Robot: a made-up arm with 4 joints.
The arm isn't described. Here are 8 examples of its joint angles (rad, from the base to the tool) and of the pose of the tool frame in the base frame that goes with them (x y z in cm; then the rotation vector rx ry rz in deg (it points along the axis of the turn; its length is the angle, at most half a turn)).
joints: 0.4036 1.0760 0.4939 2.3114
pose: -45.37 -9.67 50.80 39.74 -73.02 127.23
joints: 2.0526 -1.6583 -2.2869 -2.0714
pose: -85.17 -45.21 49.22 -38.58 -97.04 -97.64
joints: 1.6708 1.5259 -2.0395 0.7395
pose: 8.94 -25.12 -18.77 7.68 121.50 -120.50
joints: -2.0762 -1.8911 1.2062 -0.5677
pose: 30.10 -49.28 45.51 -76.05 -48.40 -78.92
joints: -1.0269 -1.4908 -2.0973 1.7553
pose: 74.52 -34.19 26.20 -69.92 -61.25 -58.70
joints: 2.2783 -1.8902 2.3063 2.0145
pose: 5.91 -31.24 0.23 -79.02 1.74 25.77
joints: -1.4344 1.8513 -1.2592 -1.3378
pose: -33.51 -37.13 -17.34 71.27 62.21 -38.78
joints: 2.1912 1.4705 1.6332 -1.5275
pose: -14.77 -24.42 -21.35 50.16 94.41 -84.91
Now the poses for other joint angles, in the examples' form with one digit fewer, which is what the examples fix.
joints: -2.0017 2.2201 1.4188 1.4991
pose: 11.3 -37.3 -30.7 40.2 66.1 -40.8
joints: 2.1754 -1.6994 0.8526 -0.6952
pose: -39.7 -41.3 17.1 -47.0 95.0 107.0
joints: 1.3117 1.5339 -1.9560 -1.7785
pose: 58.1 -23.3 44.0 78.0 -53.5 56.7
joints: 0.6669 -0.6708 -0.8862 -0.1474
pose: -12.1 -14.1 -20.0 -51.5 14.0 -42.2
